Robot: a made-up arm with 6 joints. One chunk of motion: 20 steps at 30 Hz.
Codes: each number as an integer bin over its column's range. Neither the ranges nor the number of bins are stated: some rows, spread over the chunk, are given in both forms.
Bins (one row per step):
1: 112 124 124 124 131 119
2: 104 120 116 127 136 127
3: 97 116 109 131 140 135
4: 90 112 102 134 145 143
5: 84 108 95 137 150 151
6: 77 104 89 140 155 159
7: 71 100 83 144 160 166
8: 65 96 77 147 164 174
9: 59 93 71 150 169 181
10: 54 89 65 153 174 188
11: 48 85 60 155 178 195
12: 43 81 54 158 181 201
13: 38 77 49 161 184 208
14: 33 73 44 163 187 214
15: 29 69 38 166 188 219
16: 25 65 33 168 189 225
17: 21 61 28 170 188 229
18: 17 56 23 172 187 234
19: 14 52 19 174 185 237
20: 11 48 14 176 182 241
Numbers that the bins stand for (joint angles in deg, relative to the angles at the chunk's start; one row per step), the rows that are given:
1: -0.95 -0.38 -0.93 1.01 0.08 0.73
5: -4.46 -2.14 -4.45 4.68 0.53 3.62
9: -7.60 -3.79 -7.37 8.35 0.98 6.33
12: -9.60 -5.11 -9.44 10.61 1.26 8.13
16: -11.86 -6.86 -11.99 13.44 1.45 10.29
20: -13.62 -8.73 -14.30 15.69 1.28 11.74
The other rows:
2: -1.95 -0.82 -1.90 1.86 0.20 1.45
3: -2.83 -1.26 -2.75 2.99 0.29 2.18
4: -3.71 -1.70 -3.60 3.84 0.41 2.90
6: -5.34 -2.58 -5.18 5.53 0.65 4.34
7: -6.09 -3.02 -5.91 6.66 0.76 4.97
8: -6.84 -3.46 -6.64 7.51 0.86 5.69
10: -8.22 -4.23 -8.10 9.20 1.09 6.96
11: -8.98 -4.67 -8.71 9.76 1.19 7.59
13: -10.23 -5.55 -10.04 11.46 1.33 8.76
14: -10.86 -5.98 -10.65 12.02 1.40 9.30
15: -11.36 -6.42 -11.38 12.87 1.42 9.75
17: -12.36 -7.30 -12.60 14.00 1.42 10.65
18: -12.87 -7.85 -13.20 14.56 1.40 11.11
19: -13.24 -8.29 -13.69 15.13 1.35 11.38

